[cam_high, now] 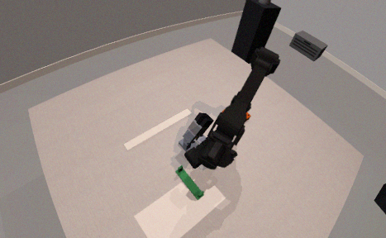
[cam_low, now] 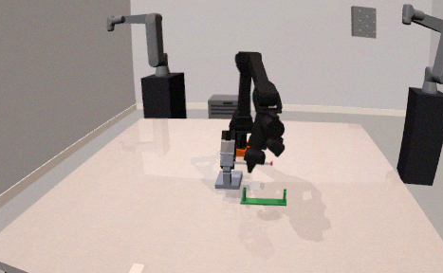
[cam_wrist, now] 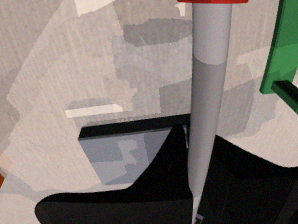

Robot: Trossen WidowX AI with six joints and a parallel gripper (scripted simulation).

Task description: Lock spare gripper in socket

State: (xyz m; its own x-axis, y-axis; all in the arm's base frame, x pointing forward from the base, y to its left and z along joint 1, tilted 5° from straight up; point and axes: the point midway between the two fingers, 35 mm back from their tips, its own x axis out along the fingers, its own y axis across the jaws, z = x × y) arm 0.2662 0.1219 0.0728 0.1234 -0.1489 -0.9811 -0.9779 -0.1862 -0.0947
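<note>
Right now the grey mount is 70 mm to the right of my gripper tip. Round my gripper tip: spare gripper (80 mm to the right, 70 mm above, 20 mm behind); green pin rest (90 mm ahead, 70 mm to the left, 30 mm below).
</note>
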